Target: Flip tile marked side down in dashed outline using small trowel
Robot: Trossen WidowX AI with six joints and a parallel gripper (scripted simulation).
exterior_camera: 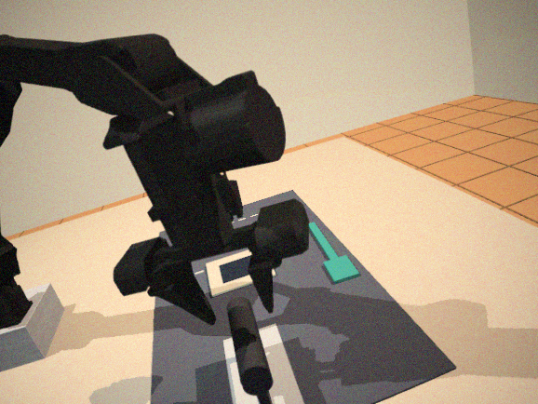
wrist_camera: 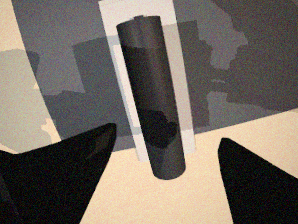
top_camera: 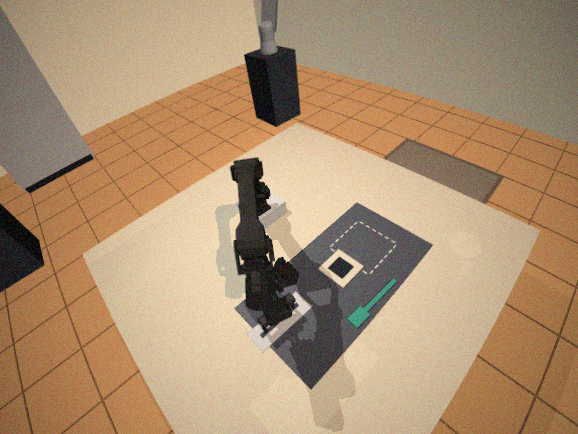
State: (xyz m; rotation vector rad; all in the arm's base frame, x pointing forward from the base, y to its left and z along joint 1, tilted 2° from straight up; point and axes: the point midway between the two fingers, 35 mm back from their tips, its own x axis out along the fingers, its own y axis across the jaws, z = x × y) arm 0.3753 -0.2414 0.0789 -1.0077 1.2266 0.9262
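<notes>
The dark-handled float is 3 cm to the left of my gripper tip and 7 cm below it. From my gripper tip the other things lie so: white tile: 28 cm to the left, 11 cm below; then teal trowel: 16 cm ahead, 24 cm to the left, 11 cm below; then grey mat: 2 cm ahead, 25 cm to the left, 13 cm below.
</notes>
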